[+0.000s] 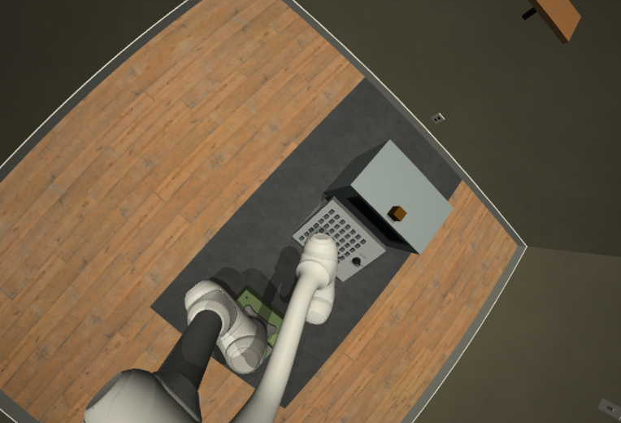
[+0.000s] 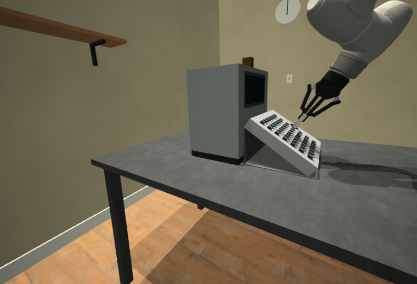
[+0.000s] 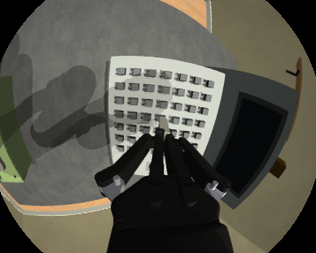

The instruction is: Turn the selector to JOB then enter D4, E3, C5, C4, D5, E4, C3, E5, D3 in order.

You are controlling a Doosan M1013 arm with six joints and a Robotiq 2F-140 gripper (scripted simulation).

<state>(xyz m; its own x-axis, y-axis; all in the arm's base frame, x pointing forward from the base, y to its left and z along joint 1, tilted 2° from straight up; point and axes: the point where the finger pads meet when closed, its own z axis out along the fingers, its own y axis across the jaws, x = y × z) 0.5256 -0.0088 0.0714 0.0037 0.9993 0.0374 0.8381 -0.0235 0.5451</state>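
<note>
Right now the key E4 is 10 mm ahead of my hand and 70 mm below it. From my hand the other things lie so: keypad (60 mm ahead, 50 mm to the right, 90 mm below); black selector knob (30 mm ahead, 170 mm to the right, 40 mm below).
</note>
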